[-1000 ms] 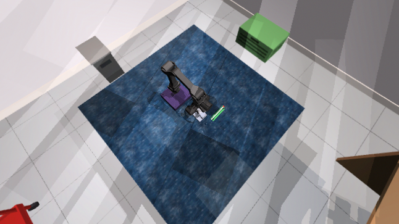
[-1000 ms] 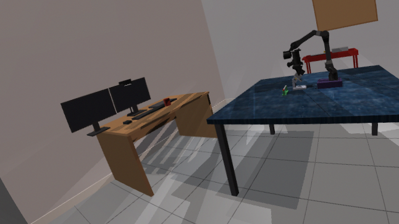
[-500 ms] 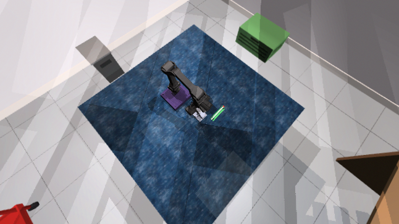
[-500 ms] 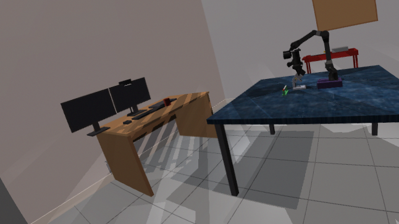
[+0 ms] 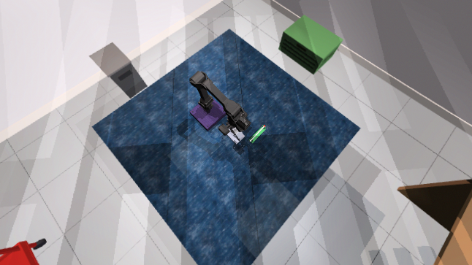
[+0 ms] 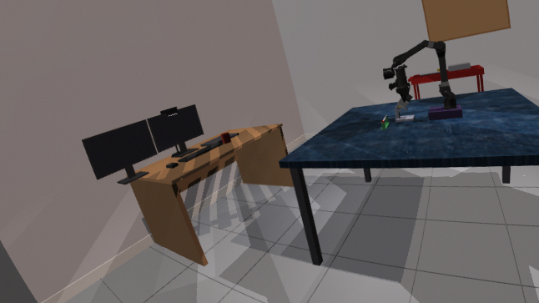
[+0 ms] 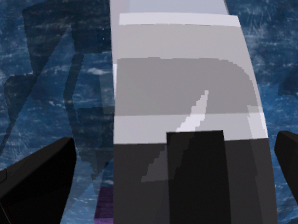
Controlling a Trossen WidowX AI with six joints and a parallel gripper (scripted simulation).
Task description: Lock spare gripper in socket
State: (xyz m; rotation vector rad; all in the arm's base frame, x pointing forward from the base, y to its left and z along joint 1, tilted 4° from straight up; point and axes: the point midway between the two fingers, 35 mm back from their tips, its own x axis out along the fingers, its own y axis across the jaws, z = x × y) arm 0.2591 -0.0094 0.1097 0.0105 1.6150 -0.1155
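Now: the spare gripper 10 mm ahead of my gripper tip and 10 mm below it. Round my gripper tip: mount: 40 mm ahead, 70 mm below; then green rest: 130 mm ahead, 100 mm to the left, 100 mm below.
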